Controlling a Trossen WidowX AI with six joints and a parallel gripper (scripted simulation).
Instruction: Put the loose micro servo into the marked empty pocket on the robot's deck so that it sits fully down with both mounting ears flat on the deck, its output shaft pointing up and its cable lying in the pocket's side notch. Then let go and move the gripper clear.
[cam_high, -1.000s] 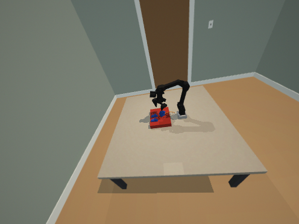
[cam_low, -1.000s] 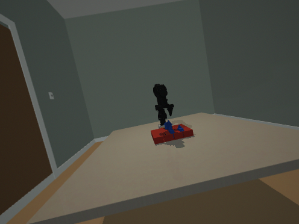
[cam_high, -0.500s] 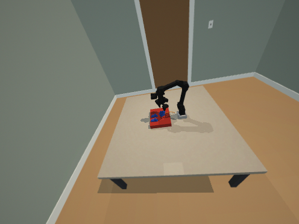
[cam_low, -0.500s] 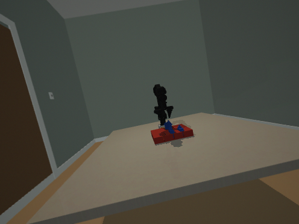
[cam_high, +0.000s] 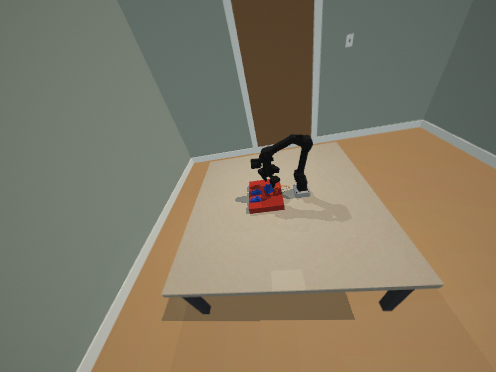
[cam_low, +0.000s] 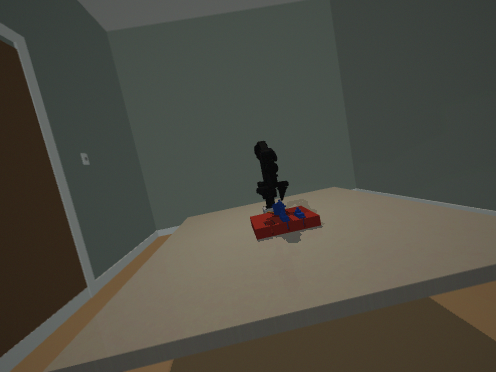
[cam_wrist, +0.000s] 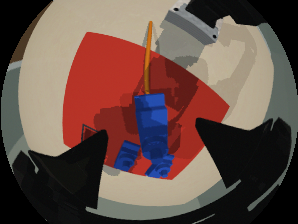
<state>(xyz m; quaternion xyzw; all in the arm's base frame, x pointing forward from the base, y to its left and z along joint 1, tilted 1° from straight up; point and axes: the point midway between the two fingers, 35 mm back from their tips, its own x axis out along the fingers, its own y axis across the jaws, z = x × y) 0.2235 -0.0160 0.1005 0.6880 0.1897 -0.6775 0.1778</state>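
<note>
The red deck lies 90 mm below my gripper tip.
</note>
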